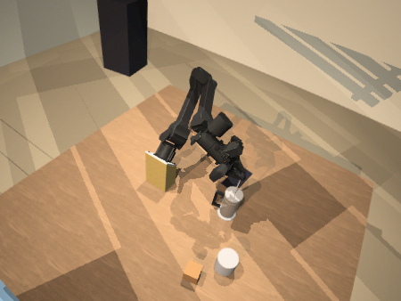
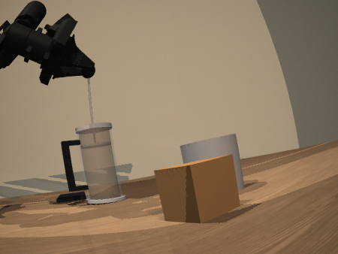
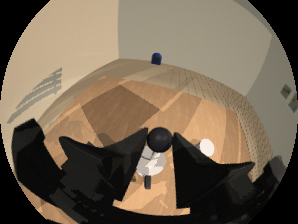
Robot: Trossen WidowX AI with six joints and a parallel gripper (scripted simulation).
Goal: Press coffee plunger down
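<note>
Right now my gripper tip is 120 mm above the glass coffee press and 30 mm past it. Round my gripper tip: grey cylinder cup: 210 mm to the right, 210 mm below, 60 mm ahead.
</note>
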